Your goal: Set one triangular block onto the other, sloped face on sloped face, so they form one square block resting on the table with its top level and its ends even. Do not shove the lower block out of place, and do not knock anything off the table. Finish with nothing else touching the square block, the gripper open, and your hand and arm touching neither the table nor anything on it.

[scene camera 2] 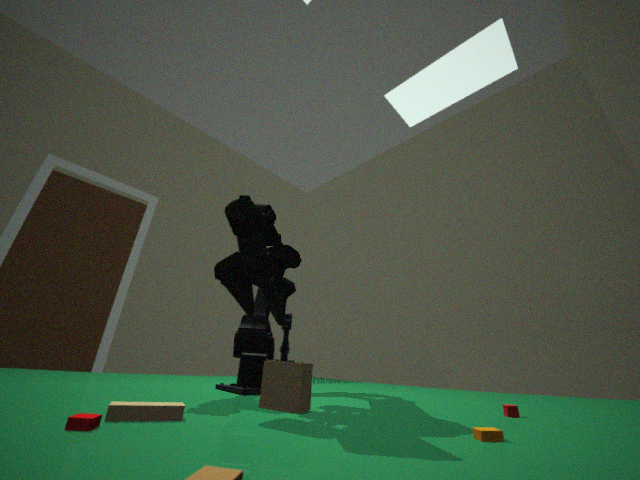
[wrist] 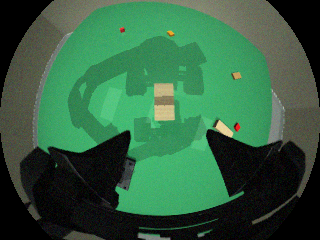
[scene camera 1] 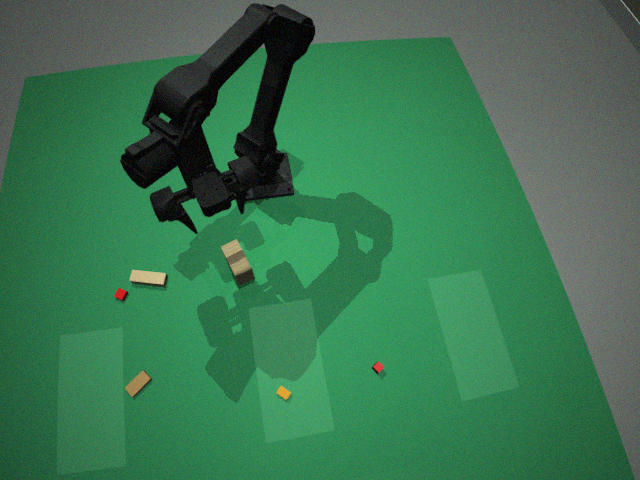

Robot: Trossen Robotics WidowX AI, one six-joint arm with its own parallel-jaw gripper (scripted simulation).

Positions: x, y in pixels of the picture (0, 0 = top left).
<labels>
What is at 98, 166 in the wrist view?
The gripper.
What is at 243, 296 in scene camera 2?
The gripper.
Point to a pale flat block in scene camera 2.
117, 410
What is the gripper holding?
Nothing.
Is the gripper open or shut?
Open.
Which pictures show the gripper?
Scene camera 2, the wrist view and scene camera 1: all of them.
</labels>
